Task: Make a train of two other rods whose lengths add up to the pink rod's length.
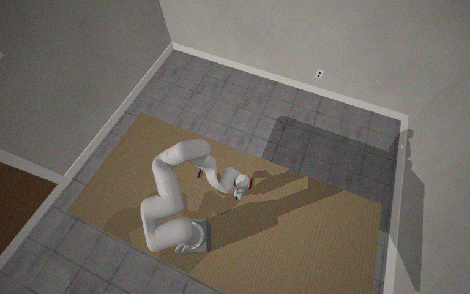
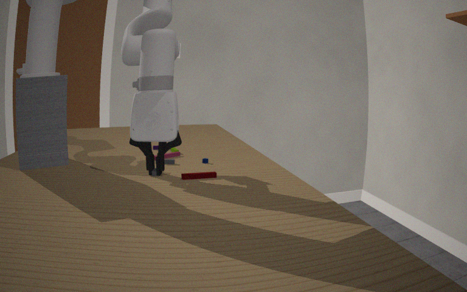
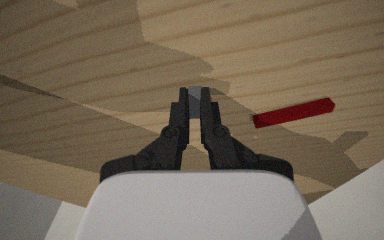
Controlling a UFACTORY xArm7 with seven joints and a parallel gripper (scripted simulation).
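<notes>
The purple rod is 3 cm behind my hand, 31 cm to the left of it and 2 cm below it. Round my hand: grey rod (1 cm ahead, 11 cm to the left, 2 cm below); blue rod (10 cm ahead, 13 cm to the left, 2 cm below); red rod (9 cm ahead, 2 cm to the right, 2 cm below).
</notes>
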